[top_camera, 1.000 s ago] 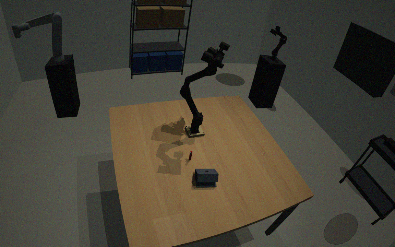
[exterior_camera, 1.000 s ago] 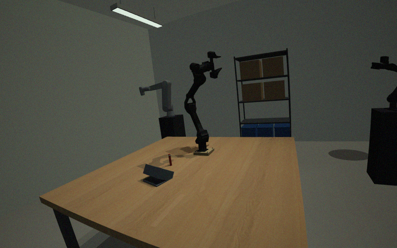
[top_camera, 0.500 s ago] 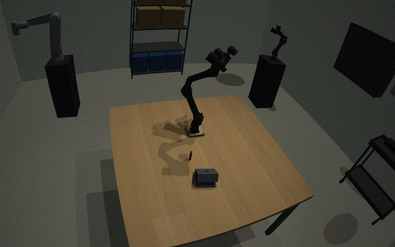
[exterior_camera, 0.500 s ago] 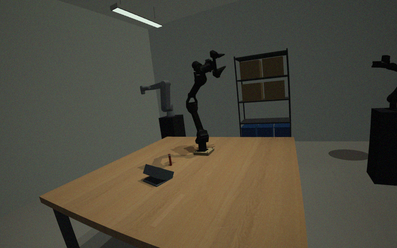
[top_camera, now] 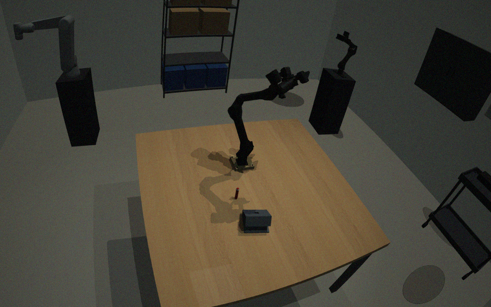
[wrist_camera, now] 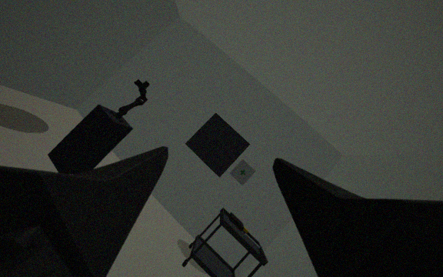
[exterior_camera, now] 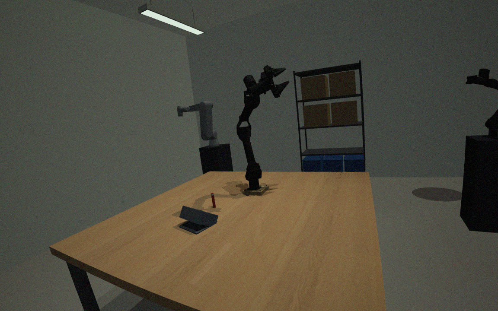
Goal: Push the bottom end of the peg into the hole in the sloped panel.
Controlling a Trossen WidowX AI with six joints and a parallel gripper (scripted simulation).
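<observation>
The red square-sided peg lies 27 cm ahead of my gripper tip, 37 cm to the right of it and 58 cm below it. From my gripper tip the other things lie so: sloped panel: 45 cm ahead, 31 cm to the right, 60 cm below.
</observation>
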